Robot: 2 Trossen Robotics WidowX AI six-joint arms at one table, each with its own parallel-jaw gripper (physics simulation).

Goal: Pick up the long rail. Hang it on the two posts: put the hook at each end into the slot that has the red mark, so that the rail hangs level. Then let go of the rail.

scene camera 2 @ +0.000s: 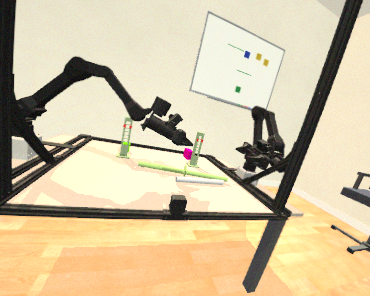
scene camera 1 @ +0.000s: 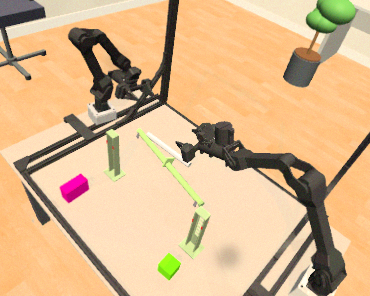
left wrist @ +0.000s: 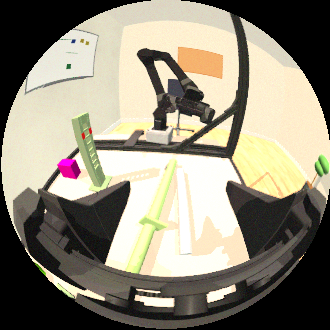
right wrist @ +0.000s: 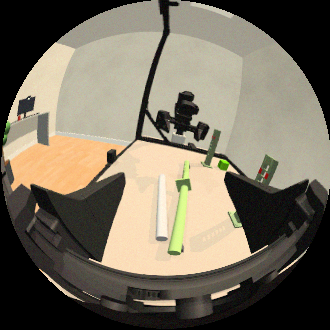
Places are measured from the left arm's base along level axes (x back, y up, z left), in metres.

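Where they show: left gripper, fingertip midpoint: (scene camera 2: 189, 143) (scene camera 1: 183, 136) (left wrist: 179, 185) (right wrist: 183, 135); right gripper, fingertip midpoint: (scene camera 2: 240, 153) (scene camera 1: 146, 98) (left wrist: 190, 114) (right wrist: 176, 177); left arm's base at its link origin: (scene camera 2: 19, 135) (scene camera 1: 319, 285) (right wrist: 178, 133); right arm's base at its link origin: (scene camera 2: 248, 170) (scene camera 1: 101, 107) (left wrist: 159, 127).
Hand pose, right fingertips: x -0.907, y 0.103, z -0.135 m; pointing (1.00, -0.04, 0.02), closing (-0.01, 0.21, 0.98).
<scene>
Each offset is from my right fingertips to the centre of the thing.
The long light-green rail @(dx +0.225, dy -0.158, dz +0.086 m) (scene camera 1: 181, 178) (scene camera 2: 160, 167) (left wrist: 159, 200) (right wrist: 181, 215) lies on the table, with a square plate at its middle and small grey hooks at its ends. One green post @(dx +0.106, dy -0.073, dz +0.265 m) (scene camera 1: 114, 155) (scene camera 2: 198, 147) (left wrist: 89, 152) stands upright at the left in scene camera 1; the other post @(dx +0.526, dy -0.073, dz +0.279 m) (scene camera 1: 199, 226) (scene camera 2: 126, 139) (right wrist: 213, 147) stands near the rail's lower end there. Both show red marks high up. My left gripper (scene camera 1: 182, 148) (scene camera 2: 189, 143) (left wrist: 179, 185) is open and empty, above the table near the rail's middle. My right gripper (right wrist: 176, 177) is open and empty, away from the rail.
A white rod @(dx +0.162, dy -0.170, dz +0.017 m) (scene camera 1: 167, 147) (scene camera 2: 200, 180) (left wrist: 184, 215) (right wrist: 162, 210) lies close beside the rail. A magenta block @(dx +0.085, dy -0.153, dz +0.430 m) (scene camera 1: 74, 188) (scene camera 2: 188, 153) (left wrist: 69, 168) and a bright green block @(dx +0.524, dy -0.158, dz +0.393 m) (scene camera 1: 169, 266) (right wrist: 223, 164) lie on the posts' outer side. Dark frame bars edge the table.
</scene>
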